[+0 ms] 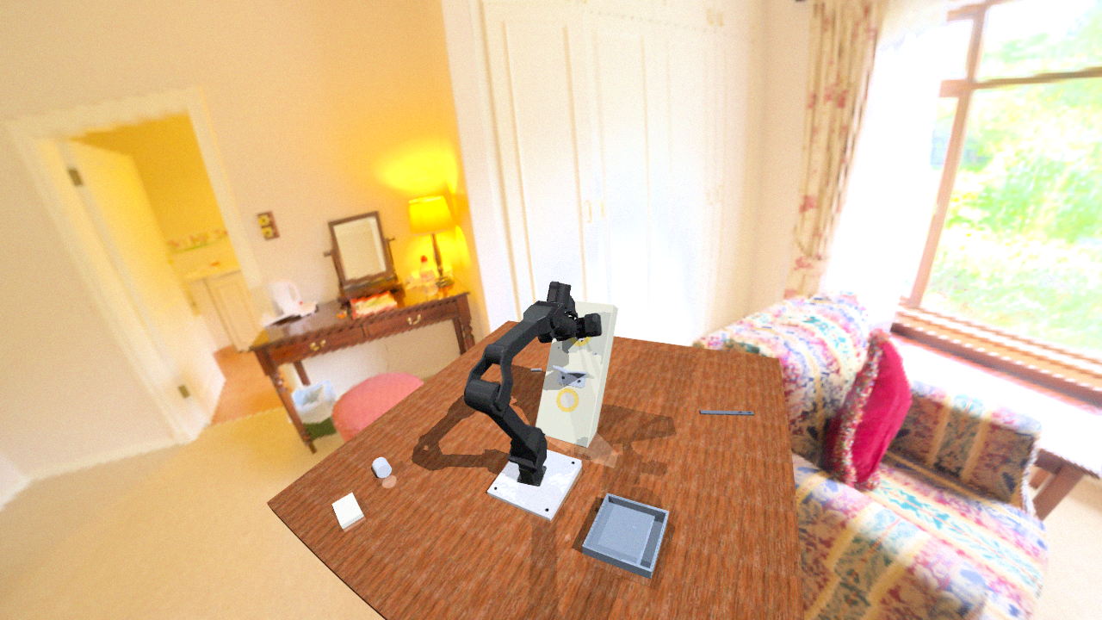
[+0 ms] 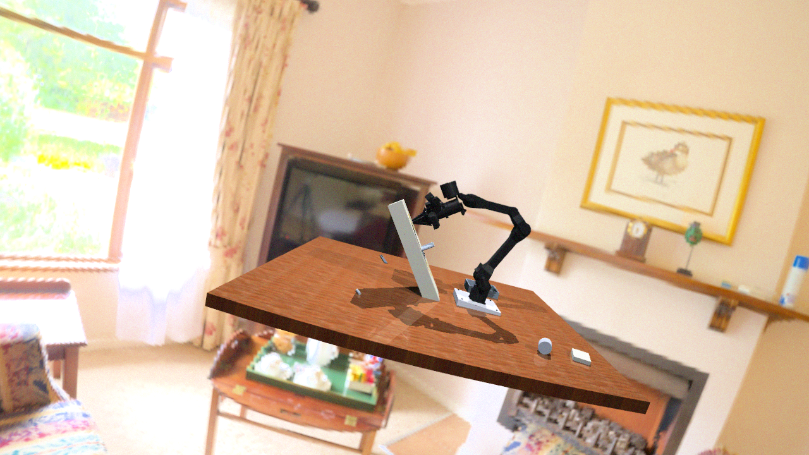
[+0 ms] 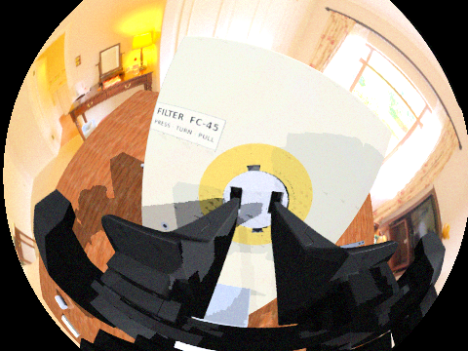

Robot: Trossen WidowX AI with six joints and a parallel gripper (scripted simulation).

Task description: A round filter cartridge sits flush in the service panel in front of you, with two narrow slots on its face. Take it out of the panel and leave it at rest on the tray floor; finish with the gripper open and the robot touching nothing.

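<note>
My gripper tip is 20 mm short of the filter cartridge and 10 mm above it. Also, from my gripper tip: grey tray 460 mm behind, 200 mm to the right, 260 mm below; white block 590 mm behind, 500 mm to the left, 270 mm below; cream service panel 30 mm behind, 90 mm below.
</note>
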